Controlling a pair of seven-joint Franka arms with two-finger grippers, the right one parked.
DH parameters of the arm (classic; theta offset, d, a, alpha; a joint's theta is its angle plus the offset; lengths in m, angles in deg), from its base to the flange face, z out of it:
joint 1: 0 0.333 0 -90
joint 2: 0 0 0 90
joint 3: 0 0.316 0.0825 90
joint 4: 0 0 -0.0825 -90
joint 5: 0 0.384 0 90
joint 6: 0 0 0.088 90
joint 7: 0 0.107 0 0
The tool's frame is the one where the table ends.
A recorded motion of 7 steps. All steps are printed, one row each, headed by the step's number.
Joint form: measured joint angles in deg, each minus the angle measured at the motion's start. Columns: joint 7, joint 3, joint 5, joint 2, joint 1, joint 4, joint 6.
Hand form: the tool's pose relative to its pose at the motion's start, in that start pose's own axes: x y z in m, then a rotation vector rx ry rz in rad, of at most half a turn. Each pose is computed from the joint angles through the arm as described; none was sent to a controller.
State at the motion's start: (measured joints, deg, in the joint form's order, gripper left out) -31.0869 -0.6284 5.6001 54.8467 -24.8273 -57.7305 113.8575
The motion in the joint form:
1: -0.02 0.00 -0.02 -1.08 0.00 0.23 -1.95
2: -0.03 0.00 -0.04 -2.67 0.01 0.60 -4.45
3: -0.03 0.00 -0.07 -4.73 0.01 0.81 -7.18
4: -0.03 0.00 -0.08 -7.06 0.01 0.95 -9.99
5: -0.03 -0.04 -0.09 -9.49 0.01 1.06 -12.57
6: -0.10 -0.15 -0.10 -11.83 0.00 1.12 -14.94
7: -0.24 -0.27 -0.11 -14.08 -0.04 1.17 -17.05
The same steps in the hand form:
1: -0.0006 -0.0020 -0.0136 0.0064 -0.0093 -0.0024
2: -0.0013 -0.0050 -0.0344 0.0122 -0.0170 -0.0057
3: -0.0031 -0.0089 -0.0598 0.0173 -0.0235 -0.0092
4: -0.0059 -0.0136 -0.0881 0.0215 -0.0281 -0.0129
5: -0.0097 -0.0185 -0.1177 0.0225 -0.0285 -0.0163
6: -0.0147 -0.0231 -0.1457 0.0219 -0.0282 -0.0196
7: -0.0205 -0.0273 -0.1727 0.0197 -0.0255 -0.0232

